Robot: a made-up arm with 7 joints. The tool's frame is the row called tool. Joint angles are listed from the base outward. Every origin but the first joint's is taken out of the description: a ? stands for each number. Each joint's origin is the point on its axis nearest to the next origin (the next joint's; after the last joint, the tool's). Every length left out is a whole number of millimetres.
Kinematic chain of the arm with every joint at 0, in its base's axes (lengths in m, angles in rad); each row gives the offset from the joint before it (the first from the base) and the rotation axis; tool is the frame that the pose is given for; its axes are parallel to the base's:
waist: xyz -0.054 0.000 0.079 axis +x
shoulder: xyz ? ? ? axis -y
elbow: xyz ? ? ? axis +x
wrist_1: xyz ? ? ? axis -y
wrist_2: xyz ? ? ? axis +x
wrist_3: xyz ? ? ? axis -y
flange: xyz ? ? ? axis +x
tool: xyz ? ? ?
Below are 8 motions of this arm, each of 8 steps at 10 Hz.
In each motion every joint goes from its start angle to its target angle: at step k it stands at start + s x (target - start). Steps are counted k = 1, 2, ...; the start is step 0. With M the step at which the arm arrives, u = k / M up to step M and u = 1 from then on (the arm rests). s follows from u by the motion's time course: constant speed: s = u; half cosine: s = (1 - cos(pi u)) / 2; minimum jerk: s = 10 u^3 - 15 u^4 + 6 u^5.
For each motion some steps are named. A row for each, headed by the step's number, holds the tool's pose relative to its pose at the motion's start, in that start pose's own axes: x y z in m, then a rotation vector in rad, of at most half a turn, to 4 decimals.
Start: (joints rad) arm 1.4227 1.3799 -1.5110 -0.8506 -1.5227 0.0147 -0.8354
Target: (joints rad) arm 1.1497 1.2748 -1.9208 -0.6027 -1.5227 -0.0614 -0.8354
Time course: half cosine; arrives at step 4
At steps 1, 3, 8:
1: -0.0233 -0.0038 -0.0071 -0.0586 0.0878 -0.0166
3: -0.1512 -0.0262 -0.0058 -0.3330 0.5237 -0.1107
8: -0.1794 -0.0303 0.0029 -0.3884 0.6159 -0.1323

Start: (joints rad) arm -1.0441 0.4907 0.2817 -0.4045 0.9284 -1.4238 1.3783
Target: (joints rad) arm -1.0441 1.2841 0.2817 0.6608 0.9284 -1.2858 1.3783
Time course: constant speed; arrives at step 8
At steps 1, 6, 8:
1: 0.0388 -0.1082 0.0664 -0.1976 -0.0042 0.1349
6: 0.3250 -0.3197 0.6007 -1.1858 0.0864 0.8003
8: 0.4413 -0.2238 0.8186 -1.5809 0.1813 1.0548

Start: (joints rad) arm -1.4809 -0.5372 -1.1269 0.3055 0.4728 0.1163 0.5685
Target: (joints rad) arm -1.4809 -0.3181 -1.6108 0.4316 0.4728 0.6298 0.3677
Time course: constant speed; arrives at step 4
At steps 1, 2, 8:
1: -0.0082 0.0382 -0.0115 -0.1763 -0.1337 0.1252
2: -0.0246 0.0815 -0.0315 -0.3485 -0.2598 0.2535
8: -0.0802 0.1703 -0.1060 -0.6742 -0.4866 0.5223

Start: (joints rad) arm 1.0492 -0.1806 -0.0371 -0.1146 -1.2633 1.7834 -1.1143
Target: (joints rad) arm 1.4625 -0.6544 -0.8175 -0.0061 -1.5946 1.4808 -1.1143
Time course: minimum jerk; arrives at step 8
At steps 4, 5, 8:
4: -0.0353 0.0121 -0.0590 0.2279 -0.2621 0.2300
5: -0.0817 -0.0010 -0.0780 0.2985 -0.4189 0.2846
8: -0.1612 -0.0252 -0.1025 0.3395 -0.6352 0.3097

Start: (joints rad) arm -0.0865 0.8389 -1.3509 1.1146 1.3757 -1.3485 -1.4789
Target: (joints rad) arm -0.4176 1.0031 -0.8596 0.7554 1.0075 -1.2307 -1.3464
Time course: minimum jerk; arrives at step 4
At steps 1, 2, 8:
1: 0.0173 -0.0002 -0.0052 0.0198 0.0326 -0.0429
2: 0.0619 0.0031 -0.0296 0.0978 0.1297 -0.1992
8: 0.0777 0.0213 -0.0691 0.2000 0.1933 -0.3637

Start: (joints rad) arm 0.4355 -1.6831 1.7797 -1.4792 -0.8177 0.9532 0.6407
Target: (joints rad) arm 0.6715 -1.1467 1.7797 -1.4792 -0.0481 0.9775 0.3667
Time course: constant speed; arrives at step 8
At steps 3, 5, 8:
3: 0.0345 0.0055 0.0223 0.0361 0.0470 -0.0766
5: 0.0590 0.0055 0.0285 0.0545 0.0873 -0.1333
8: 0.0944 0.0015 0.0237 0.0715 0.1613 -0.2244

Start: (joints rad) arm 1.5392 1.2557 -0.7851 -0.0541 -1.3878 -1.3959 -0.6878
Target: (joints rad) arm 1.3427 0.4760 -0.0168 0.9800 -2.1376 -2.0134 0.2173
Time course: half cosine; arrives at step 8
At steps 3, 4, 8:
3: 0.1389 0.0889 -0.0052 0.4283 0.0161 -0.0053
4: 0.1929 0.1681 0.0061 0.6842 0.0816 0.0474
8: 0.1629 0.4022 -0.0021 1.2185 0.5525 0.1620

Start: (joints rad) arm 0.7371 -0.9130 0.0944 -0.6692 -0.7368 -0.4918 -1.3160
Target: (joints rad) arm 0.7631 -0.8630 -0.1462 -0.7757 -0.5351 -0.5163 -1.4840
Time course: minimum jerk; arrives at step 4
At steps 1, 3, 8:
1: -0.0030 -0.0039 0.0037 -0.0139 0.0078 0.0139
3: -0.0197 -0.0324 0.0343 -0.1038 0.0713 0.1226
8: -0.0210 -0.0359 0.0385 -0.1134 0.0800 0.1370

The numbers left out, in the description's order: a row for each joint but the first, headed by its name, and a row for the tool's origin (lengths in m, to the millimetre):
shoulder: 0.000 0.341 0.052
elbow: -0.196 0.000 0.017
wrist_1: 0.000 -0.177 -0.030
wrist_2: -0.230 0.000 0.332
wrist_3: 0.000 0.323 0.014
flange: 0.366 0.000 -0.024
tool: 0.000 -0.083 -0.114

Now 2 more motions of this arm.
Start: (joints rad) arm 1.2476 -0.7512 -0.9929 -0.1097 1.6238 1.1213 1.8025
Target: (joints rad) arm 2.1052 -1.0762 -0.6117 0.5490 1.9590 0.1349 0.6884
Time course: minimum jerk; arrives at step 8
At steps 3, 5, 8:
3: 0.1699 0.1497 0.1430 0.1055 -0.1996 -0.4528
5: 0.3463 0.3546 0.4096 0.4546 -0.0544 -1.1179
8: 0.4377 0.4737 0.6255 0.7815 0.2459 -1.2878

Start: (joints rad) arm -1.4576 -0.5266 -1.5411 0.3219 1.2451 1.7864 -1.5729
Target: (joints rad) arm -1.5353 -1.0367 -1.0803 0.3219 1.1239 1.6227 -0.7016
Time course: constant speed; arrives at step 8
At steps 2, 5, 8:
2: 0.0773 0.1258 -0.1002 0.2060 0.1169 0.1199
5: 0.1329 0.3386 -0.2452 0.4907 0.3371 0.2555
8: 0.1178 0.5575 -0.3785 0.7366 0.6024 0.3270

